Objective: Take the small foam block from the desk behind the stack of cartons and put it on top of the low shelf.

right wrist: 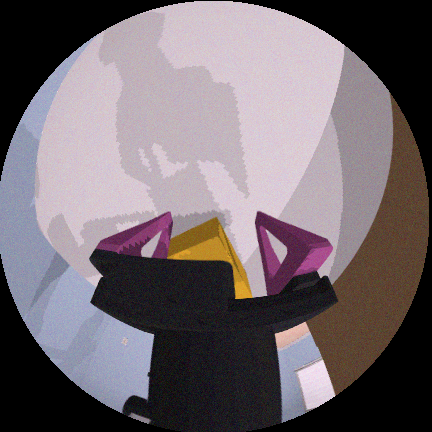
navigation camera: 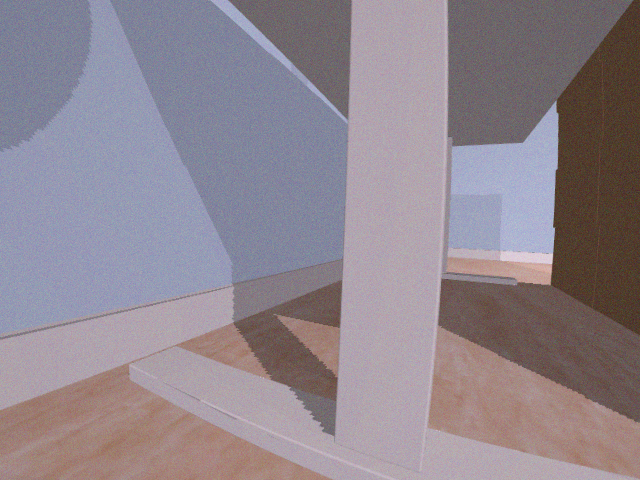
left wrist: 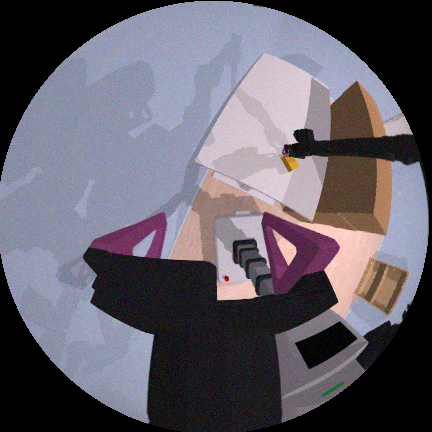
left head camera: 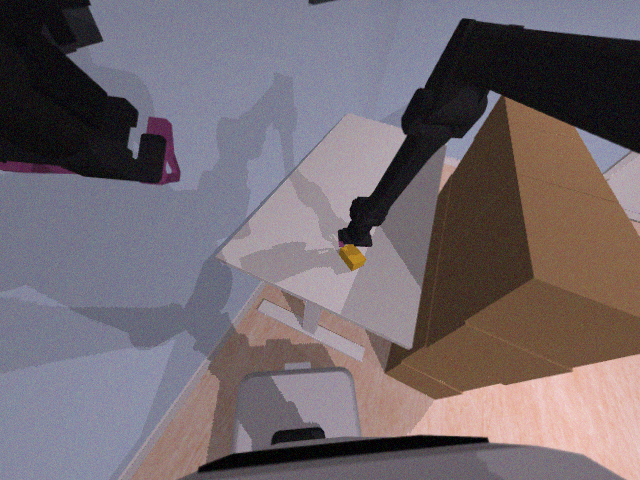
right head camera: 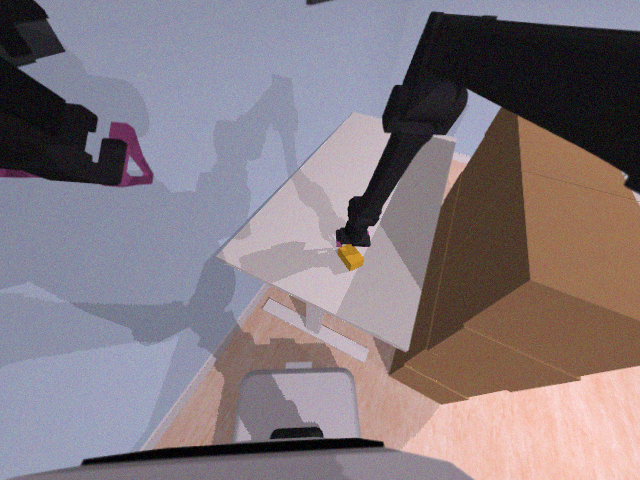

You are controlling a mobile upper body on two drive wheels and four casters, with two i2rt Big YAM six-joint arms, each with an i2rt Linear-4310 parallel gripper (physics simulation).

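Places are measured from the left arm's base along level axes (x ahead, y left, z up), in metres.
Pixels of known places: left gripper, fingertip midpoint: (left wrist: 213, 217) (left head camera: 138, 172) (right head camera: 113, 175); right gripper, fingertip midpoint: (right wrist: 213, 216) (left wrist: 287, 152) (left head camera: 350, 245) (right head camera: 349, 245).
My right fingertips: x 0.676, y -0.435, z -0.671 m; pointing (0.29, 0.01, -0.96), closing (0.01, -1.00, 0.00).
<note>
For each thing: its middle in the pictures, then the offset to it from my right fingertips. "pt": a spot on its surface instead. Level surfaces: height alone.
- small yellow foam block at the middle of its body: (right wrist: 210, 268) (right head camera: 350, 256) (left head camera: 352, 256) (left wrist: 289, 161) dx -0.060, dy +0.003, dz +0.004 m
- white desk at its surface level: dz -0.019 m
- white desk leg at a spot on its surface: (navigation camera: 392, 232) pt dx -0.120, dy +0.138, dz -0.513 m
The small yellow foam block (left head camera: 352, 257) (right head camera: 351, 257) (left wrist: 290, 163) (right wrist: 200, 245) lies on the white desk (left head camera: 330, 155) (right head camera: 333, 155) (left wrist: 270, 90) (right wrist: 285, 100). My right gripper (left head camera: 349, 244) (right head camera: 353, 244) (left wrist: 287, 152) (right wrist: 213, 216) is open, low over the desk beside the block. In the right wrist view the block shows between its fingers, nearer the left-hand one, partly hidden by the gripper body. My left gripper (left wrist: 213, 217) is open and empty, well left of the desk. A brown open unit (left wrist: 397, 287), possibly the low shelf, shows at the lower right of the left wrist view.
The tall carton stack (left head camera: 568, 206) (right head camera: 573, 217) (left wrist: 350, 175) (right wrist: 370, 300) (navigation camera: 610, 206) stands close along the desk's right side, beneath my right arm. A white desk leg (navigation camera: 392, 232) stands close before the navigation camera. A blue wall (navigation camera: 129, 232) runs at the left.
</note>
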